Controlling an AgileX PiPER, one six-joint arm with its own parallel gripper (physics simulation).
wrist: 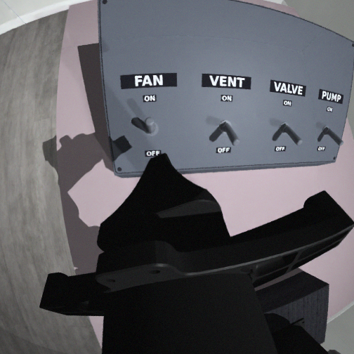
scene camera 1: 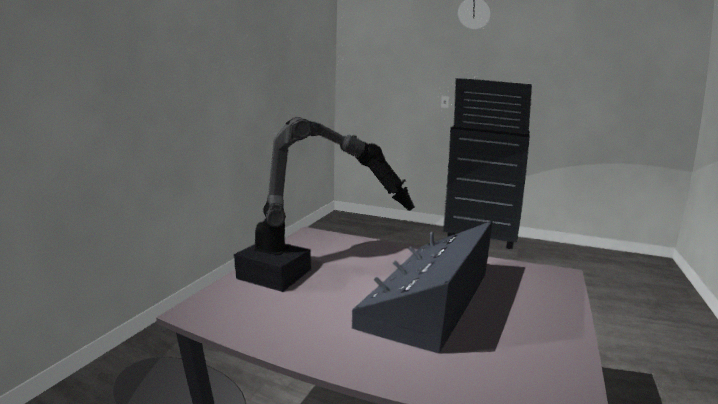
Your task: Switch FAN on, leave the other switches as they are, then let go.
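The grey sloped switch panel [scene camera 1: 464, 271] [wrist: 225, 55] stands on the table. Its FAN lever [scene camera 1: 431, 238] [wrist: 149, 124] stands differently from the others: in the scene view it is upright, and in the wrist view it leans toward the ON side. The VENT lever [scene camera 1: 415, 252] [wrist: 230, 133], VALVE lever [scene camera 1: 399, 266] [wrist: 292, 134] and PUMP lever [scene camera 1: 381, 283] [wrist: 333, 136] tilt down to the OFF side. My gripper [scene camera 1: 411, 207] [wrist: 162, 165] is shut, with its fingertips together and nothing held. It hangs in the air above the FAN end of the panel, apart from all levers.
The pink table [scene camera 1: 311, 326] [wrist: 260, 200] carries the panel and the arm's black base block [scene camera 1: 271, 268] [wrist: 305, 305]. A tall dark drawer cabinet [scene camera 1: 487, 150] stands on the floor by the back wall, behind the table.
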